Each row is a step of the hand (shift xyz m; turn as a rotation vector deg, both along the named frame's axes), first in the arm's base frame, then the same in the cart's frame.
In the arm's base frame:
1: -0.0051 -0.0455 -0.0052 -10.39 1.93 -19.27
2: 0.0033 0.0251 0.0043 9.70 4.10 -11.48
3: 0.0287 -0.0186 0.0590 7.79 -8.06 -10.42
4: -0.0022 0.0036 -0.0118 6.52 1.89 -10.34
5: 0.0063 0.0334 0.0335 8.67 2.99 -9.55
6: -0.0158 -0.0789 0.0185 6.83 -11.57 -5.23
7: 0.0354 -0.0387 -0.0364 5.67 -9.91 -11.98
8: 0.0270 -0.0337 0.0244 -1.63 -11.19 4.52
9: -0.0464 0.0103 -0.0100 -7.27 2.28 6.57
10: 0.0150 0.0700 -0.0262 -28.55 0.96 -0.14
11: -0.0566 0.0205 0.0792 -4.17 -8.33 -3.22
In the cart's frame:
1: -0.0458 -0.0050 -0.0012 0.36 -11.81 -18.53
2: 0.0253 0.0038 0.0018 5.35 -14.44 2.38
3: -0.0141 0.0368 0.0556 -6.95 -13.36 2.75
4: 0.0032 -0.0091 -0.0080 2.73 -12.06 0.44
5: 0.0341 0.0284 0.0174 4.12 -12.32 2.55
6: -0.0802 0.0188 0.0051 -10.53 -8.57 4.85
7: -0.0336 -0.0512 0.0180 -9.08 -13.83 0.39
8: -0.0295 0.0064 0.0394 -11.28 4.04 2.16
9: 0.0037 0.0140 -0.0464 1.28 9.37 -3.43
10: 0.0713 -0.0257 -0.0083 -3.04 13.57 -24.96
11: 0.0128 0.0977 -0.0135 -8.85 -1.35 -4.13

